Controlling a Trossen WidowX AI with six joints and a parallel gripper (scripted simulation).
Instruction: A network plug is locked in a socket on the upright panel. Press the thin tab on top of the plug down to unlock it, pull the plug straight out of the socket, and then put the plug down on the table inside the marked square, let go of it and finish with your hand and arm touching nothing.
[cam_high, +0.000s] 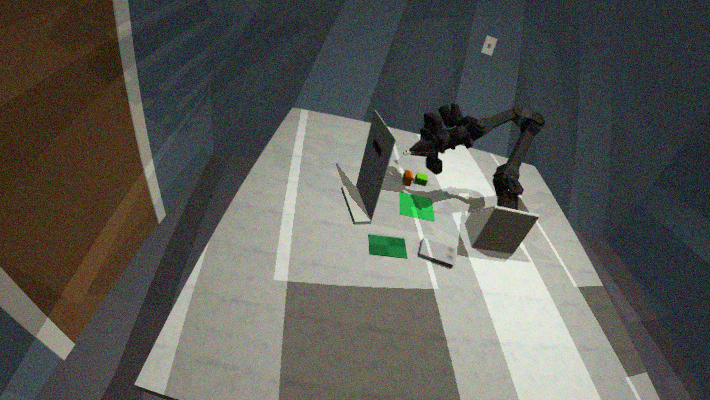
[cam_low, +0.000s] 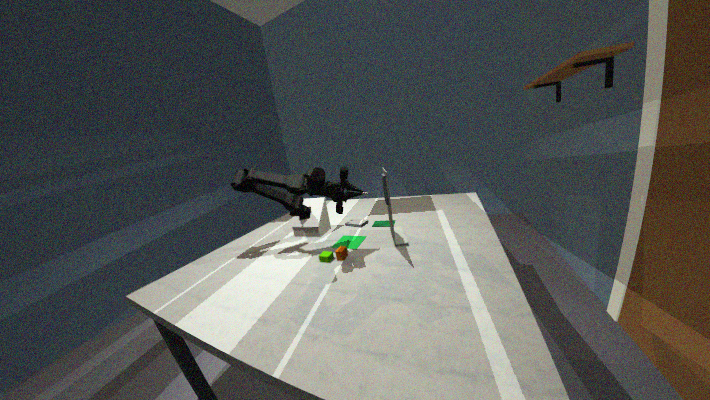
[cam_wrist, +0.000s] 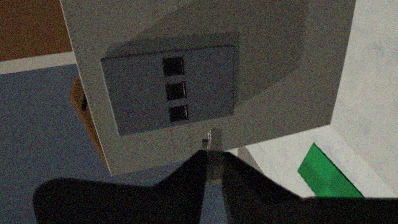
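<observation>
My gripper tip is now 210 mm above the bright green square, 90 mm past it and 20 mm to the left of it. From my gripper tip the other things lie so: network plug (right at my gripper tip); socket panel (100 mm ahead, 80 mm below, 10 mm to the left).
</observation>
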